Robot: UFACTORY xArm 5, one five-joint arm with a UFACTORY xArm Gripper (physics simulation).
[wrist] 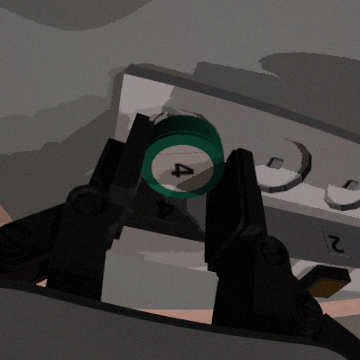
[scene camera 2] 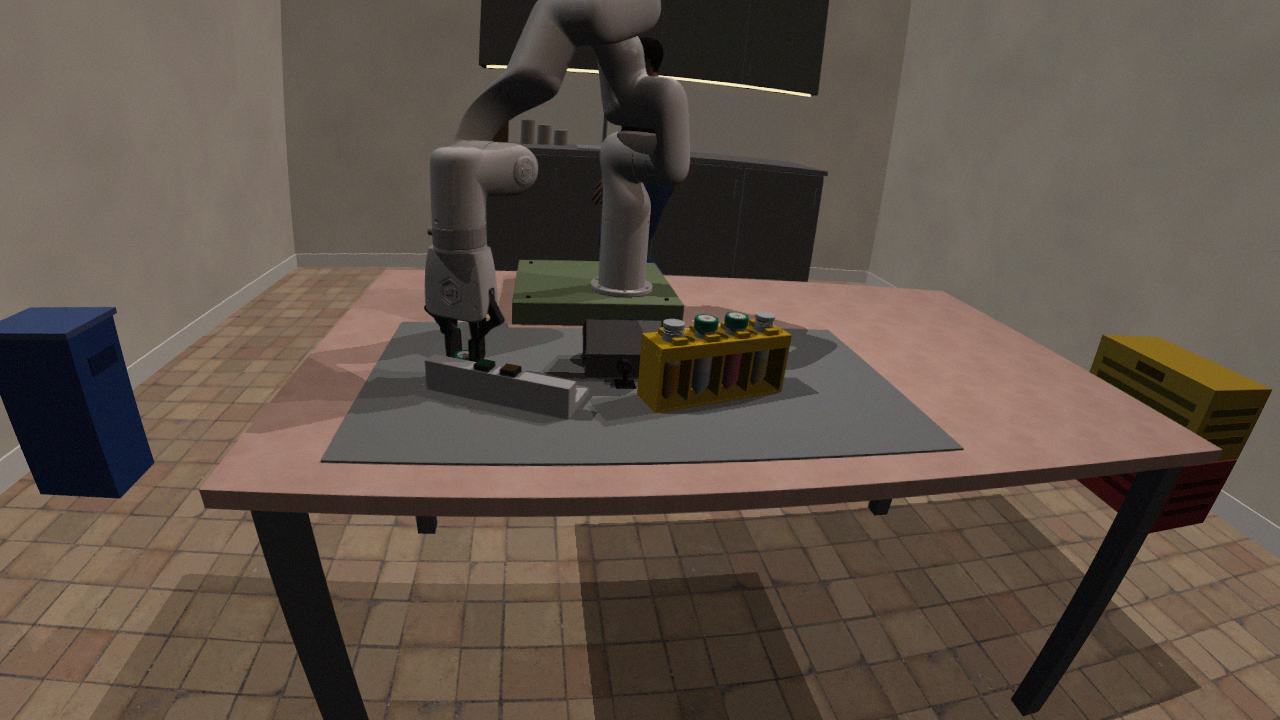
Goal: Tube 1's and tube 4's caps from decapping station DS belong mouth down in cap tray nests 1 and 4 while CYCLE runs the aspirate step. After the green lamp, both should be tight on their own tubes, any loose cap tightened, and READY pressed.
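Seen in the pictures: gripper, between the fingertips: (wrist: 182, 157) (scene camera 2: 465, 359); arm's base, origin of its link: (scene camera 2: 621, 288).
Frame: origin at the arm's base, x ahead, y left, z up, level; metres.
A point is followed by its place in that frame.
Note:
My gripper (scene camera 2: 465, 351) @[x 0.346, y -0.267, z -0.013 m] (wrist: 182, 157) @[x 0.346, y -0.267, z -0.013 m] is shut on the green cap (scene camera 2: 462, 356) @[x 0.353, y -0.271, z -0.006 m] (wrist: 182, 167) @[x 0.345, y -0.267, z -0.005 m] marked 4, its label facing up. The cap is over nest 4 at the end of the grey cap tray (scene camera 2: 537, 396) @[x 0.456, y -0.158, z -0.017 m] (wrist: 145, 92) @[x 0.323, y -0.282, z -0.031 m] and hides most of that nest; whether it touches the tray is unclear. The neighbouring nest (wrist: 282, 165) @[x 0.371, y -0.219, z -0.034 m] is empty, with a small square post. Nest 1 and its cap do not show in the wrist view. In the yellow rack (scene camera 2: 650, 380) @[x 0.430, y -0.004, z -0.003 m], the two outer tubes have pale tops (scene camera 2: 673, 328) @[x 0.429, y 0.021, z 0.073 m] (scene camera 2: 765, 319) @[x 0.380, y 0.169, z 0.074 m]; the two middle ones wear green caps (scene camera 2: 706, 324) @[x 0.414, y 0.070, z 0.075 m] (scene camera 2: 736, 320) @[x 0.398, y 0.118, z 0.077 m].
A dark grey box (scene camera 2: 613, 344) @[x 0.330, y -0.046, z 0.009 m] stands behind and left of the rack, with a small black upright part (scene camera 2: 624, 372) @[x 0.365, y -0.031, z -0.021 m] before it. A green block (scene camera 2: 484, 365) @[x 0.420, y -0.231, z 0.011 m] and an amber block (scene camera 2: 510, 369) @[x 0.433, y -0.195, z 0.011 m] (wrist: 327, 285) @[x 0.422, y -0.194, z 0.011 m] sit by the tray. The arm's green base (scene camera 2: 554, 291) @[x 0.034, y -0.135, z -0.001 m] is behind.

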